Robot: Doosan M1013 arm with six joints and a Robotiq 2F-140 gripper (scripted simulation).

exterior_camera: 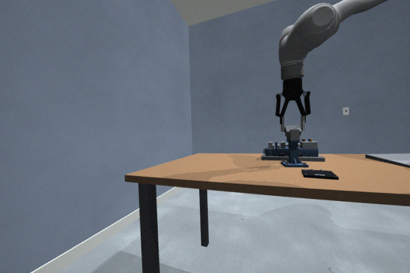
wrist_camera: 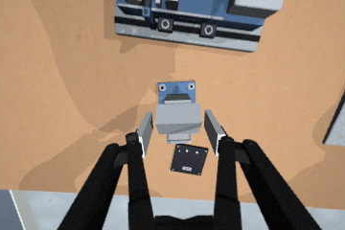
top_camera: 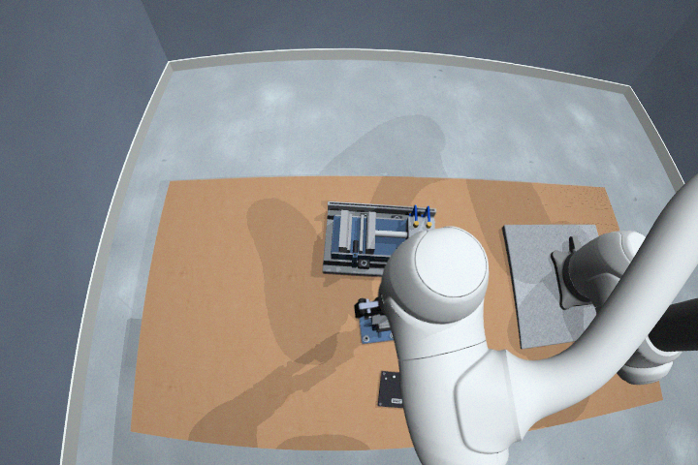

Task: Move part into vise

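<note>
The part is 3 cm below my hand and 1 cm to the right of it. The rest, counted from my hand: cylinder rod: 22 cm to the right, 10 cm below, 4 cm behind; then work stop: 18 cm to the right, 9 cm below, 6 cm ahead; then V-block post: 12 cm below.
</note>
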